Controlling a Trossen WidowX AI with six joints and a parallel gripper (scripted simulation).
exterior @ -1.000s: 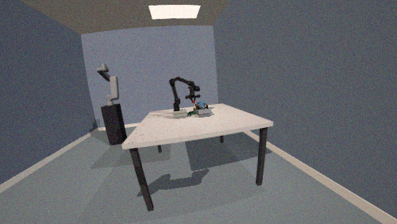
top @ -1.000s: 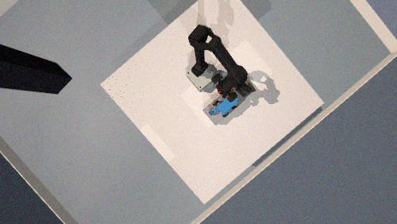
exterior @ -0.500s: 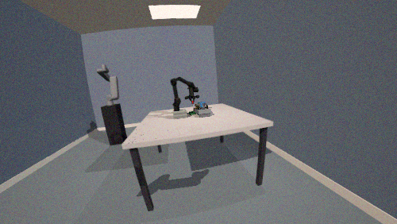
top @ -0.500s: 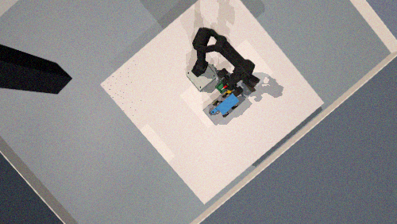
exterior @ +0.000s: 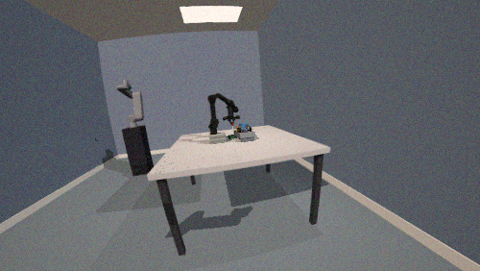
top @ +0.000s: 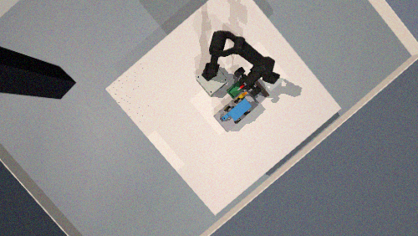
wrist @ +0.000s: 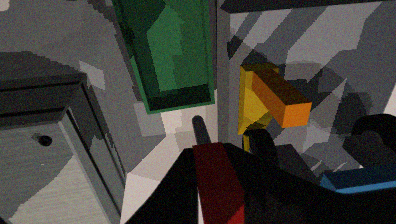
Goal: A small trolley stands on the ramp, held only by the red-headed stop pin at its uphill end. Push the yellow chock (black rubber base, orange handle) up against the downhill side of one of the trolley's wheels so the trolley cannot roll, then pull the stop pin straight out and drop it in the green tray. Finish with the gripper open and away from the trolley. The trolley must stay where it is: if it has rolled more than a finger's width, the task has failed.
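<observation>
Now: gripper tip right at the red-headed stop pin. Round my gripper tip: yellow chock: 5 cm below, 5 cm ahead, 2 cm to the right; then green tray: 14 cm below, 1 cm behind; then blue trolley: 12 cm to the right, 10 cm ahead, 2 cm below.
</observation>
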